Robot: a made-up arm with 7 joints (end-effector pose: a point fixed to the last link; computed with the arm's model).
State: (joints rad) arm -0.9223 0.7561 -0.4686 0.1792 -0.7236 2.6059 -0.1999
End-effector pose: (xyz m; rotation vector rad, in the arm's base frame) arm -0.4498 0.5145 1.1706 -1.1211 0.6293 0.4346
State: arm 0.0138 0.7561 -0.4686 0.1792 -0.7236 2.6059 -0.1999
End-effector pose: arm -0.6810 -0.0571 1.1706 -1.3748 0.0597 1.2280
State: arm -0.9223 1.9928 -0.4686 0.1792 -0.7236 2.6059 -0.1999
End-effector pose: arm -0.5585 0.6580 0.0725 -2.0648 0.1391 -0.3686
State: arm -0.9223 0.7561 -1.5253 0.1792 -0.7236 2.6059 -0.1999
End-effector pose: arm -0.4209 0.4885 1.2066 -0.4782 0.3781 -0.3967
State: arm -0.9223 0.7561 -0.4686 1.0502 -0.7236 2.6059 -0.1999
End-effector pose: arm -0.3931 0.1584 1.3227 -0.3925 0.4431 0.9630
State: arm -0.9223 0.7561 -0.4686 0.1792 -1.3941 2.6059 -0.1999
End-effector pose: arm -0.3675 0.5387 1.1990 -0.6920 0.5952 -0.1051
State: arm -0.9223 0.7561 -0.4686 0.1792 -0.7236 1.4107 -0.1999
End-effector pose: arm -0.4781 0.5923 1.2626 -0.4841 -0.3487 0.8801
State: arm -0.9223 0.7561 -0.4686 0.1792 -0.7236 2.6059 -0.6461
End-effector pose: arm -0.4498 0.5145 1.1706 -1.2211 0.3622 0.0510
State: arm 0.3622 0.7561 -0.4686 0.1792 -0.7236 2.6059 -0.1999
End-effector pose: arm -0.6206 -0.2861 1.1706 -1.4238 -0.1873 1.5151
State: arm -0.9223 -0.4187 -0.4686 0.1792 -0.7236 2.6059 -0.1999
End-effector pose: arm 0.1796 -0.3160 1.3846 -0.0442 0.8949 1.0146
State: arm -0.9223 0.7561 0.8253 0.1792 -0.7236 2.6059 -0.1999
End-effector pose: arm -0.5057 0.4869 1.1595 -1.7706 0.8242 1.5866
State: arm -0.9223 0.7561 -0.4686 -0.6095 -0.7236 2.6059 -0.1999
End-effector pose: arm -0.3821 0.6523 0.8488 -1.7150 0.7391 -0.1488
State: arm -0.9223 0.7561 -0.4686 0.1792 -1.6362 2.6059 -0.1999
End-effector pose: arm -0.3390 0.5339 1.2152 -0.5290 0.5721 -0.2918
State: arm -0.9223 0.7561 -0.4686 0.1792 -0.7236 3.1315 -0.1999
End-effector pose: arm -0.4680 0.4615 1.1596 -1.3445 1.0648 0.1751
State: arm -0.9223 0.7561 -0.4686 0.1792 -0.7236 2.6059 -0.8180
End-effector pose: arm -0.4498 0.5145 1.1706 -1.2481 0.2562 -0.0970
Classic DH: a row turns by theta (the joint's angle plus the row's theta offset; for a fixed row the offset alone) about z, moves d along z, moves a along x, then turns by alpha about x. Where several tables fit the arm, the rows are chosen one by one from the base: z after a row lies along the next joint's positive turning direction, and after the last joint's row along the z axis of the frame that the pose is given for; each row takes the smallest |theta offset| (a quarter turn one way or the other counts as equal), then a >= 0, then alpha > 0; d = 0 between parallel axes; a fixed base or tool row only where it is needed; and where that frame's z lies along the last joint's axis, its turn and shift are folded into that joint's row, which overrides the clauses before.
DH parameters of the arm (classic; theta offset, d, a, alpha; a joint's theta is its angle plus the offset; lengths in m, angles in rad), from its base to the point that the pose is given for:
joint 1: 0 0.495 0 1.5708
joint 2: 0 0.089 0 -1.5708
joint 3: 0 0.501 0.025 -1.5708
joint 4: 0 0.066 -0.023 1.5708
joint 5: 0 0.524 0 1.5708
joint 6: 1.5708 0.119 0.109 1.5708
joint 7: 0 0.015 0 0

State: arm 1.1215 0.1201 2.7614 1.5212 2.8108 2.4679 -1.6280
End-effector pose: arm -0.1896 -0.5168 0.8643 -0.7781 -2.3895 0.5151
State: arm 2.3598 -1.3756 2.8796 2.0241 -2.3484 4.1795 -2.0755
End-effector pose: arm -0.2146 0.2728 1.0869 -2.0395 1.3906 0.1396
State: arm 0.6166 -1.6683 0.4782 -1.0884 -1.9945 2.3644 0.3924
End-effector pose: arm 0.6116 0.2967 0.8976 0.1744 1.0824 2.3553
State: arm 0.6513 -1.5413 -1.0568 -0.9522 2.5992 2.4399 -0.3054
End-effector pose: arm 0.5447 0.6865 0.5478 -1.0547 0.4979 -0.9836
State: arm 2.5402 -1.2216 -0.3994 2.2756 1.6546 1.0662 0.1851
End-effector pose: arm 0.0103 0.3064 0.1603 2.7927 0.6019 0.0370
